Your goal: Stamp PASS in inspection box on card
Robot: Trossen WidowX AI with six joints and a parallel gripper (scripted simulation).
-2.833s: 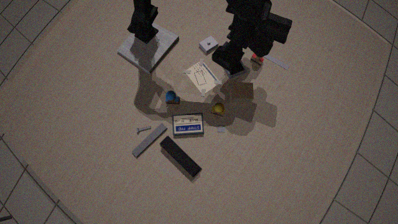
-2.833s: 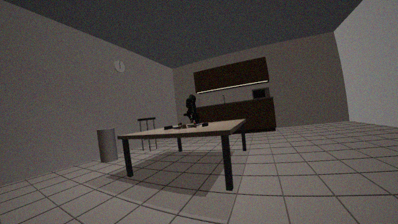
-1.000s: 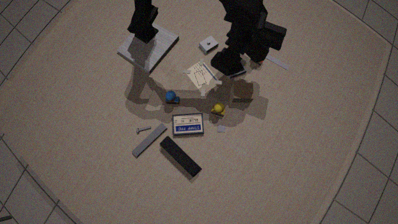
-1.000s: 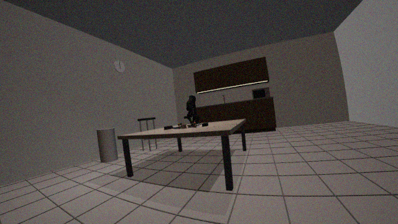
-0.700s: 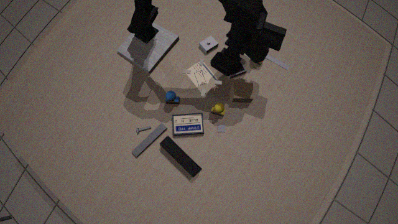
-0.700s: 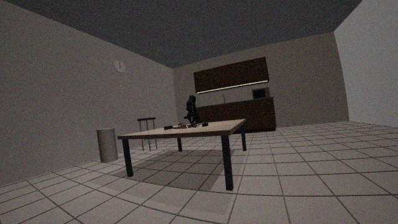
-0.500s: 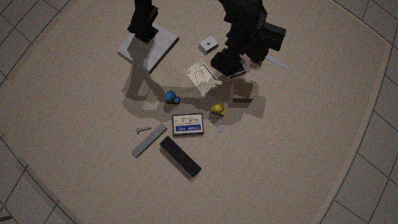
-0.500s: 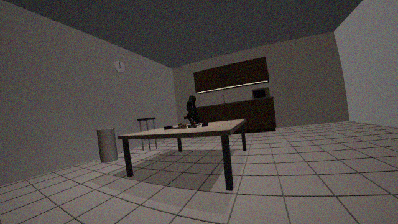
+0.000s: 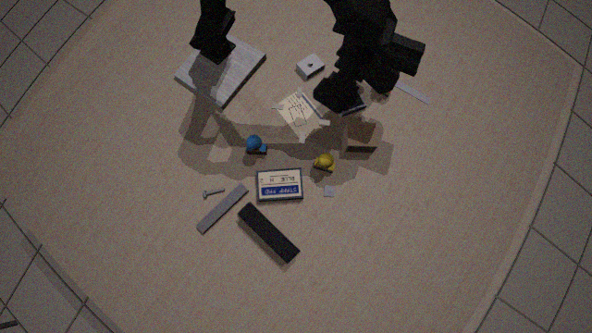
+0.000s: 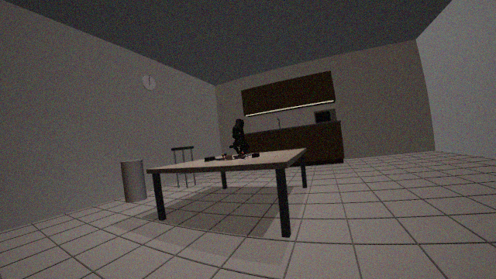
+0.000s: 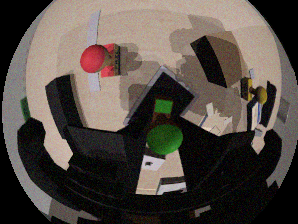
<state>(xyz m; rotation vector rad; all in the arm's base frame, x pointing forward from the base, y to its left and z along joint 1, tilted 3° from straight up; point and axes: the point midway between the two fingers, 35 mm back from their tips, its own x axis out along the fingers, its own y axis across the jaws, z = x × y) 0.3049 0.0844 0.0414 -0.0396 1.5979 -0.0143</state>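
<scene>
My gripper tip is right at the green-knobbed stamp. Also, from my gripper tip: grey block (10 cm behind, 1 cm to the left, 2 cm below); black ink pad (3 cm below); red stamp (6 cm ahead, 6 cm to the left, 2 cm below).
</scene>
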